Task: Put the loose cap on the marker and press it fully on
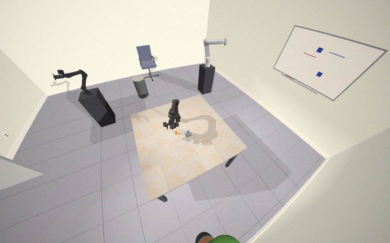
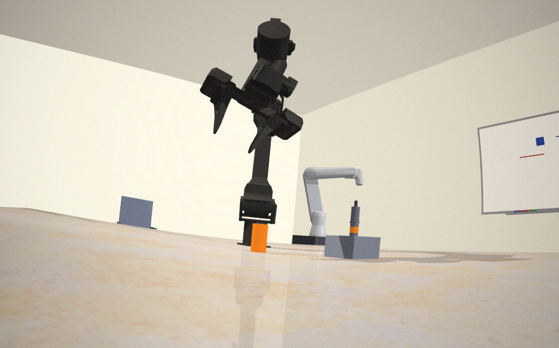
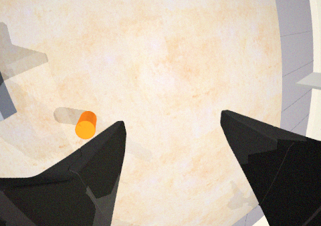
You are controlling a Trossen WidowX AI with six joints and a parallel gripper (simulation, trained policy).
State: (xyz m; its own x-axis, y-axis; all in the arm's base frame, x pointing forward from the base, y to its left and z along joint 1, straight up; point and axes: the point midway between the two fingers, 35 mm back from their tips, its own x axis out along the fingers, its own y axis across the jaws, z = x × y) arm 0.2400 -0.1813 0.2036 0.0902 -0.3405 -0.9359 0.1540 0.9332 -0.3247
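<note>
Right now the orange cap is 3 cm behind my gripper tip, 8 cm to the left of it and 15 cm below it. Round my gripper tip: grey holder block (6 cm ahead, 22 cm to the left, 15 cm below).
</note>
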